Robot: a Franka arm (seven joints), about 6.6 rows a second.
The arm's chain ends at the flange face. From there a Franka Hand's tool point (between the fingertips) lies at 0.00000 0.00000 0.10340 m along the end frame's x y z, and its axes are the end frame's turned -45 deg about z.
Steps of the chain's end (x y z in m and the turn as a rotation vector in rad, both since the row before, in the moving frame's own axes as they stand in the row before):
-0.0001 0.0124 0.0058 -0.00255 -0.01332 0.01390
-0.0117 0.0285 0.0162 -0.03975 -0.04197 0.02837
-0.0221 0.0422 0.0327 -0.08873 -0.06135 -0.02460
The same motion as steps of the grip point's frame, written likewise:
-0.0100 0.0079 0.0058 0.00762 -0.01122 0.01390
-0.0344 0.0116 0.0160 0.00157 -0.05778 0.02837
-0.0564 0.0163 0.0321 -0.01936 -0.10612 -0.02460

